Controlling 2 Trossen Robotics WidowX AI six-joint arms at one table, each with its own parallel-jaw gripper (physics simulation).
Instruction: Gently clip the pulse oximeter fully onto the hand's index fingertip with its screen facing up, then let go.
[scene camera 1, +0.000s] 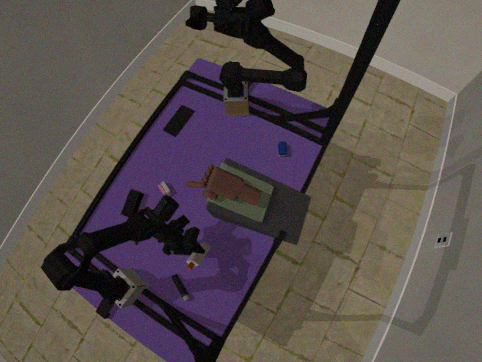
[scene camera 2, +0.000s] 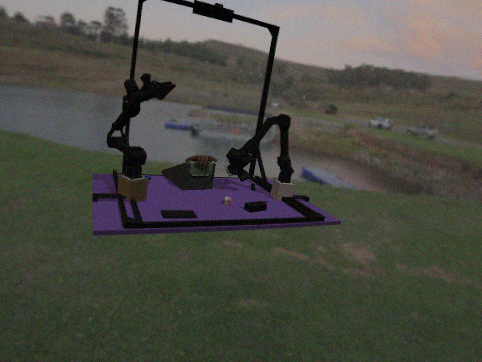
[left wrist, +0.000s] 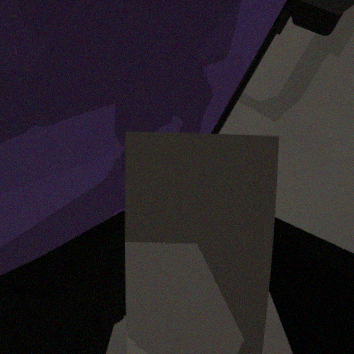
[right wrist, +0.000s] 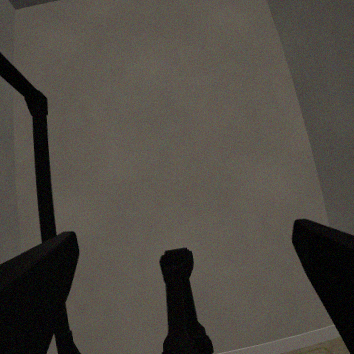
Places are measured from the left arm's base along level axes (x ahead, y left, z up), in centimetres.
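Pixels of known places: left gripper, between the fingertips: (scene camera 1: 200, 253) (left wrist: 194, 223); right gripper, between the fingertips: (scene camera 1: 199, 25) (scene camera 2: 173, 83) (right wrist: 186, 236); left arm's base, origin of its link: (scene camera 1: 118, 288) (scene camera 2: 284, 181); right arm's base, origin of its link: (scene camera 1: 235, 90) (scene camera 2: 133, 176).
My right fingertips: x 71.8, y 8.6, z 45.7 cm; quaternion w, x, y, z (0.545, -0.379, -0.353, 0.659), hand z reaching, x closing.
Observation:
Ahead of a thing's pixels: the offset from my right fingertips to its top centre. "spot": to the spot under its first point. Level surfaces: height alone.
The brown model hand (scene camera 1: 229, 184) (scene camera 2: 201, 158) lies on a green pad @[spot: dz -45.1, dx -21.9, dy -30.5 cm] (scene camera 1: 254, 212) on a dark grey wedge @[spot: dz -51.3, dx -13.4, dy -40.3 cm] (scene camera 1: 290, 212), and its index finger (scene camera 1: 193, 184) points left. My left gripper (scene camera 1: 198, 251) (scene camera 2: 239, 169) (left wrist: 194, 223) is shut on the pulse oximeter @[dz -40.8, dx -45.2, dy -24.1 cm] (scene camera 1: 197, 257) (left wrist: 200, 189), a grey-white block with an orange end. It holds the oximeter above the purple mat @[dz -56.2 cm] (scene camera 1: 221, 144), well in front of and below the fingertip in scene camera 1. My right gripper (scene camera 1: 198, 18) (scene camera 2: 165, 87) (right wrist: 186, 236) is open, empty and raised high at the back.
On the mat lie a blue block @[dz -52.9, dx +7.3, dy -23.4 cm] (scene camera 1: 283, 148), a flat black rectangle @[spot: dz -55.4, dx -6.4, dy +22.4 cm] (scene camera 1: 178, 120) (scene camera 2: 178, 214), a pink-white piece @[spot: dz -53.1, dx -33.4, dy +5.2 cm] (scene camera 1: 164, 187) (scene camera 2: 226, 200), a black box @[dz -52.7, dx -46.9, dy +12.6 cm] (scene camera 1: 132, 202) (scene camera 2: 255, 206) and a dark cylinder @[dz -53.4, dx -59.0, dy -24.0 cm] (scene camera 1: 181, 286). Black frame rails edge the mat, and a tall post (scene camera 1: 362, 61) rises at the right.

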